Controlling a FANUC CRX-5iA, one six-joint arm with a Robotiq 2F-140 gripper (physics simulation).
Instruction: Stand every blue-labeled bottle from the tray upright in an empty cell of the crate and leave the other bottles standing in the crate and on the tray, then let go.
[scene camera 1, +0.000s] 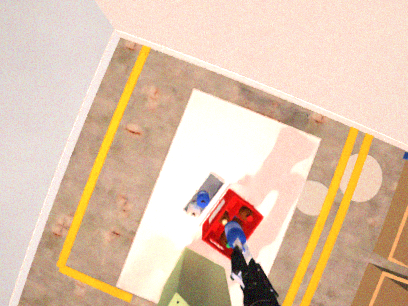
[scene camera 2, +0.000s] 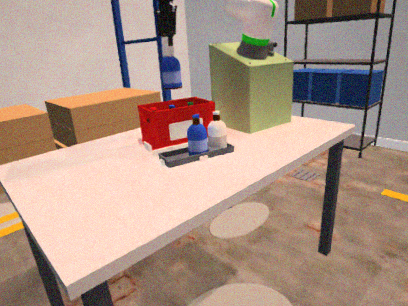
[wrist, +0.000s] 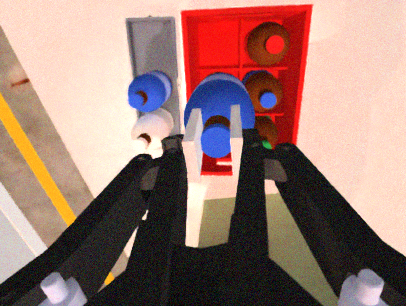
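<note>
My gripper is shut on the neck of a blue bottle, which hangs about upright above the red crate. Another blue bottle and a white bottle stand on the grey tray. In the wrist view, the crate's right column holds brown bottles with red, blue and green caps; its far-left cell is empty. The held bottle hides the middle-left cell and partly the near-left one.
The crate and tray stand side by side on the white table. The green robot pedestal is near the crate. Cardboard boxes, a blue rack post and a black shelf unit stand beyond the table.
</note>
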